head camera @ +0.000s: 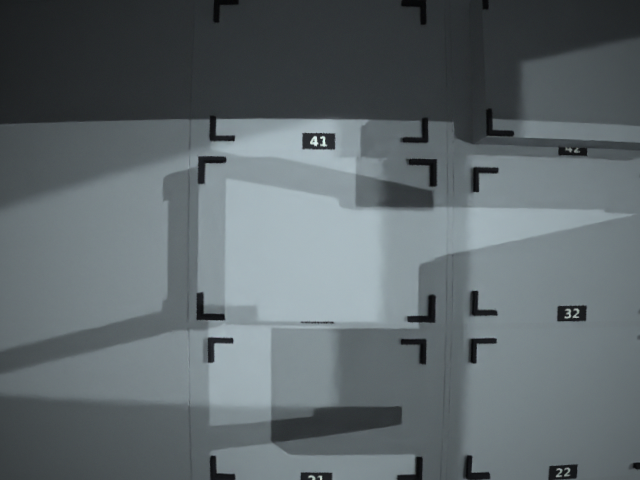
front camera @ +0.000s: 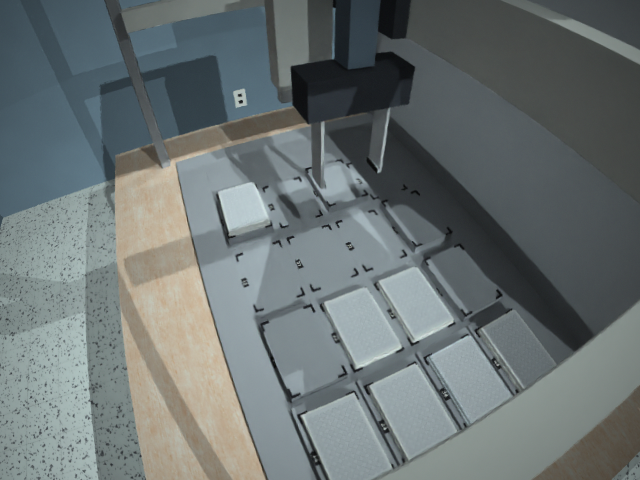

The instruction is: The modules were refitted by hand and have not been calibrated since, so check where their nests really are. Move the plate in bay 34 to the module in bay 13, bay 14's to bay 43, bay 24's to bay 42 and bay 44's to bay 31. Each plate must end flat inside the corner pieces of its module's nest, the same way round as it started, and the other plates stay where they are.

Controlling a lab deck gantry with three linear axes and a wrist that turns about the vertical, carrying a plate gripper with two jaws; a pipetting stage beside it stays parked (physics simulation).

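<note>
My gripper hangs open and empty above the bay 31 module, a raised empty nest with four black corner pieces. Plates with pale tops lie in bay 14, bay 24, bay 34 and bay 44. The bay 13 module, bay 43 module and bay 42 module carry no plate. The bay 42 module is cut off in the head view. The gripper's jaws do not show in the head view.
Other plates stand in bay 11, bay 23 and bay 33. Flat corner marks surround label 41, label 32 and label 22. The parked pipetting stage stands behind the gripper.
</note>
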